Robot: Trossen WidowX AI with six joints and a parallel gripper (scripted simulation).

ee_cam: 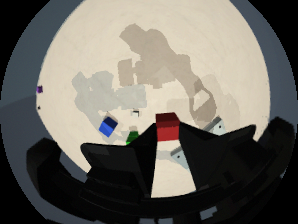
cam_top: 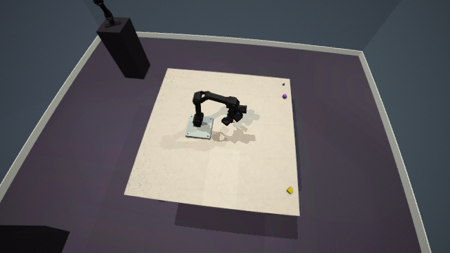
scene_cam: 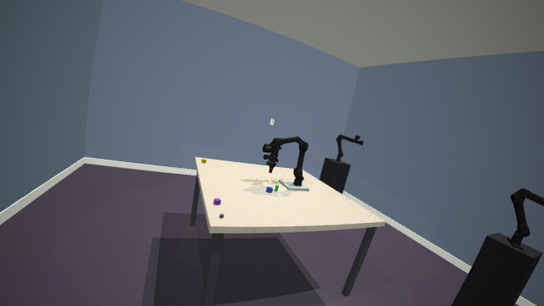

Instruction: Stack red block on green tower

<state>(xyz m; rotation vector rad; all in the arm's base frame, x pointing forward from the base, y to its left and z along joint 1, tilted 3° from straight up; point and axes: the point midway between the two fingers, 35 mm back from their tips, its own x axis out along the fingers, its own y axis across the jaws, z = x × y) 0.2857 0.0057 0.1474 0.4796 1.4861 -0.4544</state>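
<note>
Right now my gripper tip is 4 cm short of the blue block, 15 cm to the right of it and 10 cm above it. The rest, counted from my gripper tip: yellow block (50 cm ahead, 47 cm to the right, 11 cm below); then purple block (48 cm ahead, 41 cm to the left, 11 cm below); then red block (right at my gripper tip).
</note>
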